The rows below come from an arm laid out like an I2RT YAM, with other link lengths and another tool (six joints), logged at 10 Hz.
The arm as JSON. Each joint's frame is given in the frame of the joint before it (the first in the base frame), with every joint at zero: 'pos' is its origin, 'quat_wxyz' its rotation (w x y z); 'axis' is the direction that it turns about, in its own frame. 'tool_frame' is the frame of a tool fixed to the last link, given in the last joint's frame.
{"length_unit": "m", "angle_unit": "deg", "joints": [
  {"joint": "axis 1", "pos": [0.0, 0.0, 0.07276], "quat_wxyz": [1.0, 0.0, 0.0, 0.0], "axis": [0.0, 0.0, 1.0]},
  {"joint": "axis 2", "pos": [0.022, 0.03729, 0.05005], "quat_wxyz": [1.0, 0.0, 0.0, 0.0], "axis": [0.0, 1.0, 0.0]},
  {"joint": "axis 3", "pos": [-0.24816, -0.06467, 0.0], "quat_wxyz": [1.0, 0.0, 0.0, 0.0], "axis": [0.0, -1.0, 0.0]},
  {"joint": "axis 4", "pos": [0.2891, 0.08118, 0.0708], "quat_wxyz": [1.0, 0.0, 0.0, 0.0], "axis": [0.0, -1.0, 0.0]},
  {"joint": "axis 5", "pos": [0.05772, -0.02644, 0.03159], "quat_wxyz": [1.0, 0.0, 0.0, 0.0], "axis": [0.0, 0.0, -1.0]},
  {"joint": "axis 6", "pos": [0.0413, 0.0, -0.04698], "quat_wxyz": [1.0, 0.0, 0.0, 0.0], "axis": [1.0, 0.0, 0.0]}
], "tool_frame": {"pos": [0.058, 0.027, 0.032], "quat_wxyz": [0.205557, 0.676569, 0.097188, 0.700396]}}
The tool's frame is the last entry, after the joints.
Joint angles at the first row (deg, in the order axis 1, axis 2, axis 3, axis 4, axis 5, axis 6):
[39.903, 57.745, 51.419, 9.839, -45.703, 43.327]
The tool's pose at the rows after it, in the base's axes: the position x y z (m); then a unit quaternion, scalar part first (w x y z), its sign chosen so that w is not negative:
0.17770 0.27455 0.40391 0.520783 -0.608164 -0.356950 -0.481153
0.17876 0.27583 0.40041 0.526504 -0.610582 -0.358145 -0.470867
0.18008 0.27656 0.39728 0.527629 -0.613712 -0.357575 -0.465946
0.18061 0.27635 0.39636 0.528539 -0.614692 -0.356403 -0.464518
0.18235 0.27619 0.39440 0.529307 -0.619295 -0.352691 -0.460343
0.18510 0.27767 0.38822 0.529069 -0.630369 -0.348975 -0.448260
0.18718 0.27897 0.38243 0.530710 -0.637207 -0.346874 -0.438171
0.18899 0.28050 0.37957 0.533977 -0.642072 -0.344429 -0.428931
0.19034 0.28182 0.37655 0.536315 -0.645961 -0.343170 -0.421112
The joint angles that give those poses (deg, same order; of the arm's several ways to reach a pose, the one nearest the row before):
[39.815, 58.005, 50.977, 11.247, -46.404, 44.471]
[39.725, 58.445, 50.714, 11.599, -47.372, 45.259]
[39.639, 58.709, 50.449, 11.687, -47.636, 45.526]
[39.552, 58.710, 50.275, 11.864, -47.725, 45.791]
[39.376, 58.799, 50.100, 11.777, -47.726, 46.317]
[39.287, 59.235, 49.835, 10.900, -47.811, 46.756]
[39.201, 59.675, 49.395, 10.811, -48.162, 47.284]
[39.199, 60.201, 49.392, 10.812, -48.516, 48.074]
[39.198, 60.642, 49.307, 10.811, -48.866, 48.600]

